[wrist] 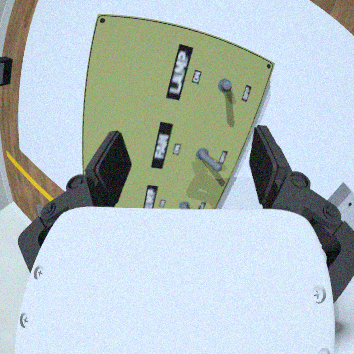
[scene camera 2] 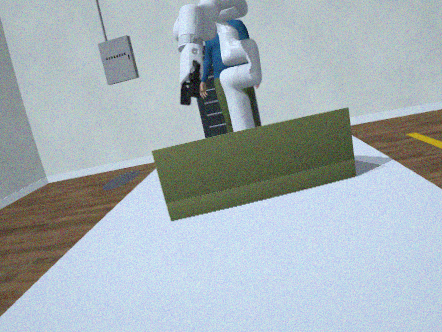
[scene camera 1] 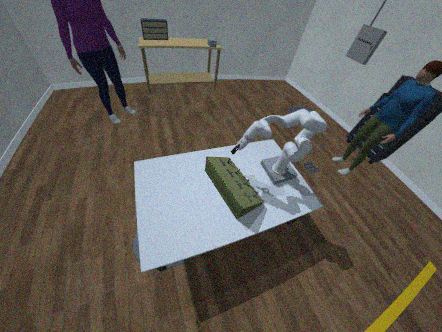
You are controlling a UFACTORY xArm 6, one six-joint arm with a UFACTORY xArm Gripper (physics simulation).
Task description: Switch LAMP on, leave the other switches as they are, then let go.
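Places are measured from the arm's base along level axes (x ahead, y right, z down), in centimetres.
Pixels of known places: gripper, fingertip midpoint: (wrist: 187, 144) (scene camera 2: 189, 101) (scene camera 1: 235, 151); arm's base, link origin: (scene camera 1: 278, 169).
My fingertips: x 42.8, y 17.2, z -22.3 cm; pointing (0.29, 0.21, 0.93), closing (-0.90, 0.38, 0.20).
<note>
For each thing: its top centre in the pictures, then the offset to it from my fingertips. "*": a spot on its surface instead. Level surfaces: height alone.
- LAMP lever, top centre: (wrist: 225, 85) dx -0.1, dy +4.4, dz +13.3 cm
- OFF label, surface spot: (wrist: 246, 93) * dx -3.2, dy +4.5, dz +20.1 cm
- FAN lever, top centre: (wrist: 208, 165) dx -2.1, dy -7.6, dz +14.5 cm
- third lever, top centre: (wrist: 187, 219) dx -2.8, dy -19.5, dz +14.5 cm
- white table, surface height: dz +27.7 cm
The green switch box (scene camera 1: 225, 182) (scene camera 2: 260, 162) (wrist: 132, 60) stands on the white table. In the wrist view, the LAMP lever (wrist: 226, 85) sits between its ON label (wrist: 196, 76) and OFF label (wrist: 246, 93). It is seen almost end-on and seems to lean to the ON side. The FAN lever (wrist: 210, 159) leans toward its OFF label. A third lever (wrist: 184, 205) is partly hidden by the gripper body; the others do not show in the wrist view. My gripper (scene camera 1: 235, 149) (scene camera 2: 190, 94) (wrist: 187, 144) is wide open and empty, raised above the LAMP end of the box, touching no lever.
The white table (scene camera 1: 165, 225) (scene camera 2: 300, 260) carries the box and the arm's base plate (scene camera 1: 272, 172). A person in blue (scene camera 1: 402, 112) is beyond the arm; a person in purple (scene camera 1: 87, 25) stands at the back left. A wooden shelf table (scene camera 1: 180, 43) stands by the back wall.
</note>
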